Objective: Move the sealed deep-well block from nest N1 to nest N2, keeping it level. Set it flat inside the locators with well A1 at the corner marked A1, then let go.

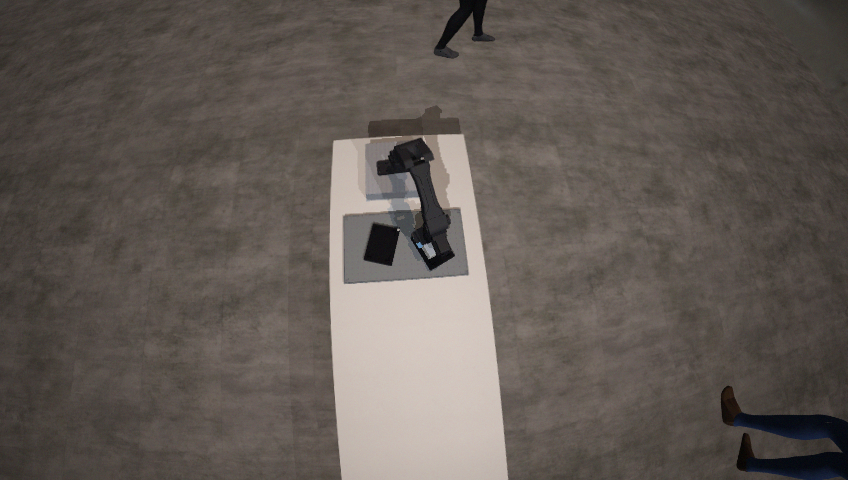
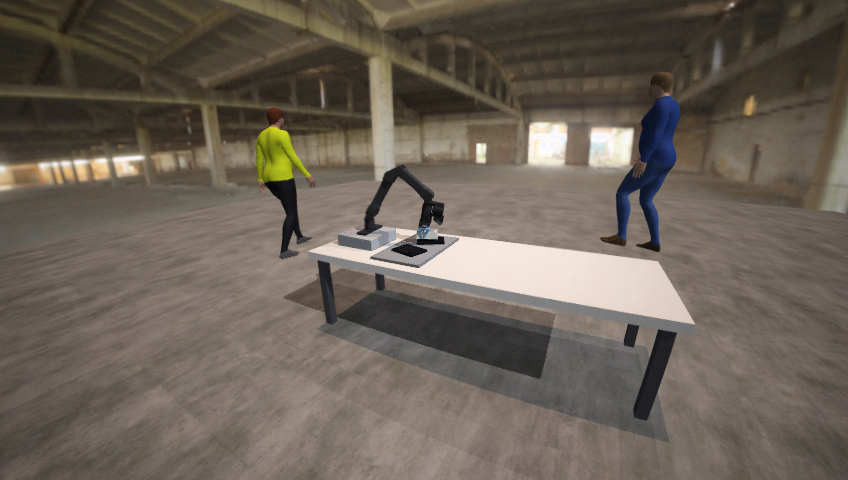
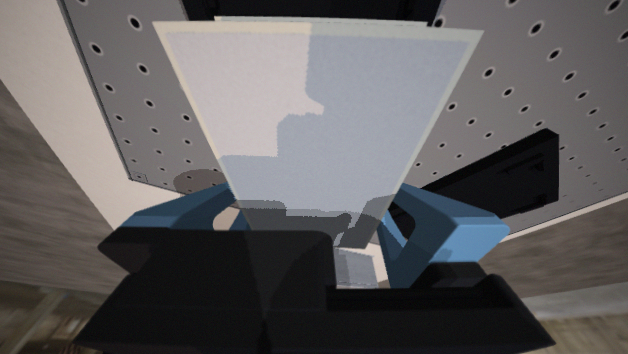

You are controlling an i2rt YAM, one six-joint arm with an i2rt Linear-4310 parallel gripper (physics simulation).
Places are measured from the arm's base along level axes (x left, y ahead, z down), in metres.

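Pixels of known places: gripper, fingertip midpoint: (image 2: 422,236) (image 3: 314,176); arm's base at its link origin: (image 1: 399,166) (image 2: 370,230).
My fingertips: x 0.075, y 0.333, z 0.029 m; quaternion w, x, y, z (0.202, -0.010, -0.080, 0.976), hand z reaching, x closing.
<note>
Ahead of a thing's pixels: the offset from my fingertips to its top centre. Level surfaces: height alone.
My gripper (image 1: 423,245) (image 2: 423,232) (image 3: 314,176) has its blue fingers shut on the long sides of the pale sealed deep-well block {dx +0.011, dy +0.025, dz -0.042 m} (image 1: 429,252) (image 2: 432,234) (image 3: 310,120). The block looks about level, over one black nest {dx +0.022, dy +0.045, dz +0.012 m} (image 1: 441,261) (image 2: 439,241) (image 3: 310,7). Any gap between them is hard to tell. The other black nest {dx -0.190, dy +0.005, dz +0.012 m} (image 1: 381,243) (image 2: 408,249) (image 3: 520,175) has no block in it and stands turned at an angle. The N1, N2 and A1 marks cannot be read, so I cannot tell which nest is which.
Both nests stand on a grey perforated board (image 1: 355,270) (image 2: 386,256) (image 3: 480,100) on the long white table {dz +0.043 m} (image 1: 416,368) (image 2: 535,273). The arm stands on a grey base block (image 1: 377,190) (image 2: 357,240) behind the board. Two people (image 2: 276,154) (image 2: 654,142) are on the floor away from the table.
</note>
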